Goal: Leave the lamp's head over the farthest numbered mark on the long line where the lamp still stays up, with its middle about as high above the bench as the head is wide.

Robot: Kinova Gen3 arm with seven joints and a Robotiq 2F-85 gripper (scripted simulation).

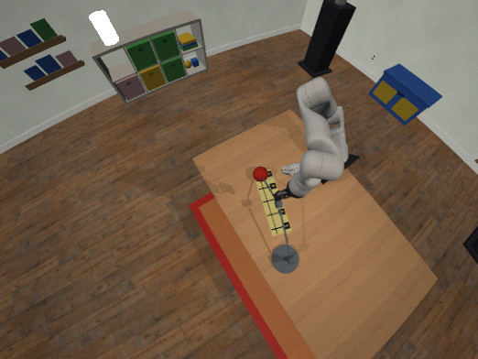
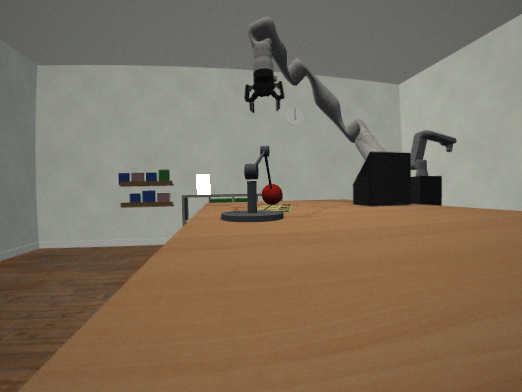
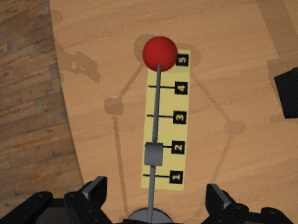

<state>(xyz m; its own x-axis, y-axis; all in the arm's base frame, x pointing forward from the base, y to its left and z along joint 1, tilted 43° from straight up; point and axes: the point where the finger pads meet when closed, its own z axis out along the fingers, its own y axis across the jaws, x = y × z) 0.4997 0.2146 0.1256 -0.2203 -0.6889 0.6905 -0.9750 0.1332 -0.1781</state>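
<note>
My gripper is now 37 cm above the yellow numbered strip, 7 cm to the left of it and 5 cm past it. Also, from my hand: round grey base (34 cm below, 27 cm to the left, 7 cm ahead).
</note>
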